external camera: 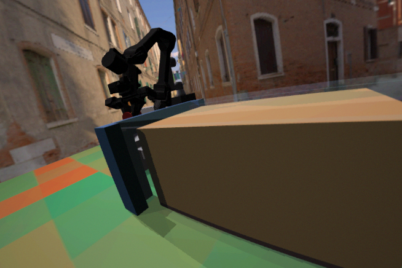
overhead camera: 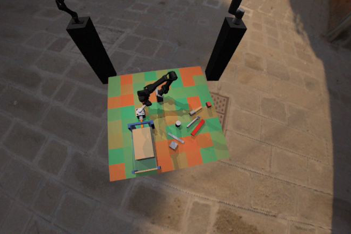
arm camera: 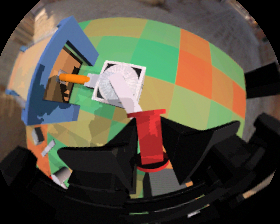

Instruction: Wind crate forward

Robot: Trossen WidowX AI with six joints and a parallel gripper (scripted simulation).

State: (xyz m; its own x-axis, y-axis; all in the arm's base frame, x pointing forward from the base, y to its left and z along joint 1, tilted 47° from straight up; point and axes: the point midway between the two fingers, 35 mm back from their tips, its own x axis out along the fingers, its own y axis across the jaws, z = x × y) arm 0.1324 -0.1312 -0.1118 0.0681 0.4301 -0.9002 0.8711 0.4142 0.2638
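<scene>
Right now my gripper tip is 2 cm short of the grey winch handle, 1 cm to the left of it and 3 cm above it. Round my gripper tip: red knob: 1 cm behind, 2 cm to the left; grey winch: 6 cm ahead, 6 cm to the right, 10 cm below; round puck: 22 cm ahead, 37 cm to the left, 10 cm below.
</scene>
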